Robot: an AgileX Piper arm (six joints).
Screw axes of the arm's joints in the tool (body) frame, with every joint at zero. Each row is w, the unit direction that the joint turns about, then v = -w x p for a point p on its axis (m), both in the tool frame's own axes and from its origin. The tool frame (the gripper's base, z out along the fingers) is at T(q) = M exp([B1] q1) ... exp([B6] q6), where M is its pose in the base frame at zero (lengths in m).
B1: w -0.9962 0 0.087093 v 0.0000 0.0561 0.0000
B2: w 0 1 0 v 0.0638 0.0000 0.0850
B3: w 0 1 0 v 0.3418 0.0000 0.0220
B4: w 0 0 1 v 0.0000 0.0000 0.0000
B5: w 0 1 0 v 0.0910 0.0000 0.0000
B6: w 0 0 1 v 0.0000 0.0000 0.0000
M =
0.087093 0 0.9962 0.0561
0 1 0 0.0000
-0.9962 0 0.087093 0.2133
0 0 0 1
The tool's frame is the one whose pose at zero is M.
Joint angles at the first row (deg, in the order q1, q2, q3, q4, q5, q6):
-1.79, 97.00, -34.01, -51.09, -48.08, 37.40
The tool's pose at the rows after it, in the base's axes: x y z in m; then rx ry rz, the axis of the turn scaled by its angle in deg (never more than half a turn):
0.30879 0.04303 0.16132 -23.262 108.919 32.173
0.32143 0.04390 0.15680 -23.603 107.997 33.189
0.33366 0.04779 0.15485 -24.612 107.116 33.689
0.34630 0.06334 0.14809 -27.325 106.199 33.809
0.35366 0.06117 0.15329 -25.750 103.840 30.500
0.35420 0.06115 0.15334 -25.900 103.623 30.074
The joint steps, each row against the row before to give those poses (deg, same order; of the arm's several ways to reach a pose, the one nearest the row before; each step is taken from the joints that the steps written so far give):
0.00, 3.60, -3.01, 0.00, 0.01, -0.12
0.00, 3.02, -2.70, -0.19, -1.38, -0.05
0.66, 2.32, -2.89, -0.17, -0.33, 0.00
2.87, 3.22, -3.10, 1.75, 0.24, -2.25
0.25, 0.12, -0.97, 4.78, 0.05, -4.00
0.05, 0.06, -0.07, 0.38, 0.00, -0.61

